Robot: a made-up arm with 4 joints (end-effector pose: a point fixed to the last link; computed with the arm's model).
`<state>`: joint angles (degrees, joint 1 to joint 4).
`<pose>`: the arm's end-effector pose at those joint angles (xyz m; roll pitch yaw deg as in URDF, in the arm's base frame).
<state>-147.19 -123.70 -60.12 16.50</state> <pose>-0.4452 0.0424 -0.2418 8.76 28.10 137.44</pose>
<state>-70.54 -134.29 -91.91 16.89</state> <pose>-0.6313 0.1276 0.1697 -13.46 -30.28 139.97</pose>
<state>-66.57 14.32 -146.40 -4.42</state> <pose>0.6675 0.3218 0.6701 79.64 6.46 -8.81</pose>
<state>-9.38 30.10 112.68 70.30</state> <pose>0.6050 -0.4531 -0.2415 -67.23 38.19 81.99</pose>
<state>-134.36 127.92 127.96 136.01</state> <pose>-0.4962 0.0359 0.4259 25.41 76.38 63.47</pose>
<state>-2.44 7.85 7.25 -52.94</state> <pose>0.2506 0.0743 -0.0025 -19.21 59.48 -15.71</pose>
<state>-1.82 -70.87 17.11 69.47</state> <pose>0.3353 0.1168 0.8711 -170.75 -37.99 158.00</pose>
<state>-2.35 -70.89 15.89 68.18</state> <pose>0.3350 0.1240 0.8694 -170.41 -39.24 158.78</pose>
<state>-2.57 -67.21 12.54 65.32</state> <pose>0.3730 0.1292 0.8515 -169.41 -45.97 160.70</pose>
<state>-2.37 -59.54 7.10 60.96</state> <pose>0.4477 0.1322 0.8084 -168.55 -58.54 164.04</pose>
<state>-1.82 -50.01 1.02 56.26</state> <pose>0.5299 0.1338 0.7438 -171.24 -73.52 170.82</pose>
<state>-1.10 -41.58 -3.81 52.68</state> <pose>0.5918 0.1341 0.6787 157.71 -85.38 -155.25</pose>
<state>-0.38 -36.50 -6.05 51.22</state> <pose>0.6251 0.1315 0.6376 64.41 -85.03 -60.72</pose>
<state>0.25 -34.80 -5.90 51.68</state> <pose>0.6375 0.1259 0.6248 56.64 -83.90 -53.12</pose>
